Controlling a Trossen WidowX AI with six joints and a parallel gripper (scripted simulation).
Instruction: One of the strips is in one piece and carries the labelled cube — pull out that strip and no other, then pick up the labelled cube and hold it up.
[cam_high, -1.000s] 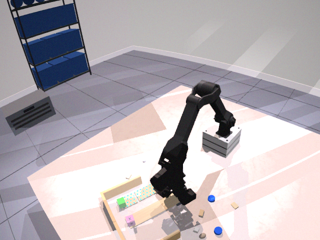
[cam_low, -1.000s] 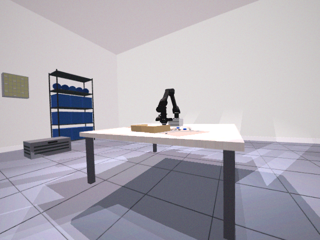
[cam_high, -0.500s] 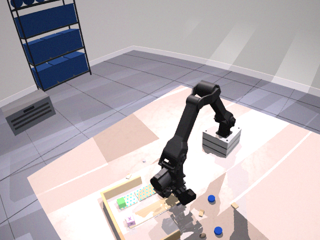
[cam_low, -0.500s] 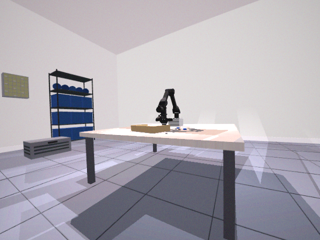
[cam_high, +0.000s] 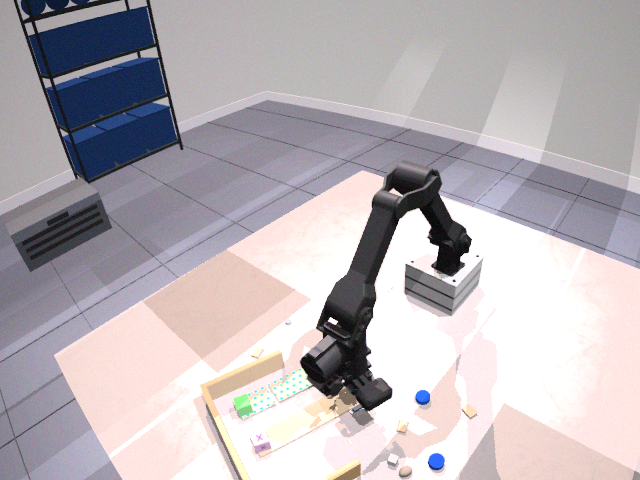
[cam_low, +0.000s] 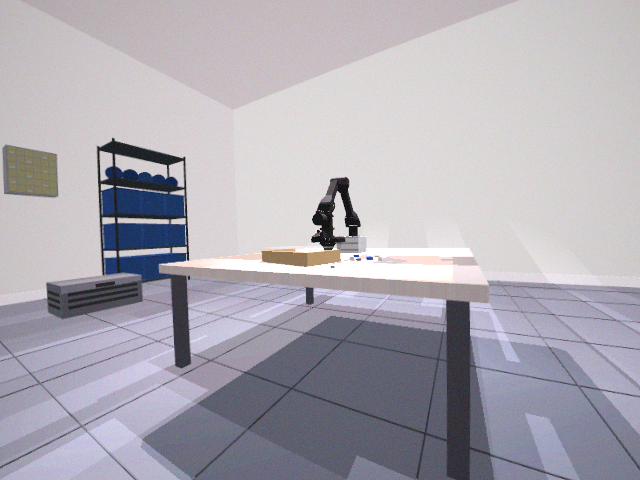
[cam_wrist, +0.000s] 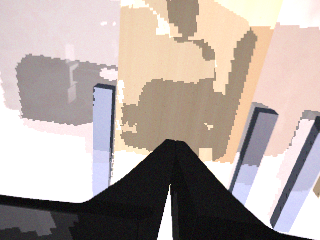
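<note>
Now: gripper tip 10 cm short of the tan strip and 2 cm to the left of it. The rest, counted from my gripper tip: pebble 6 cm ahead, 19 cm to the left; labelled cube 21 cm ahead, 4 cm to the right, 1 cm above.
</note>
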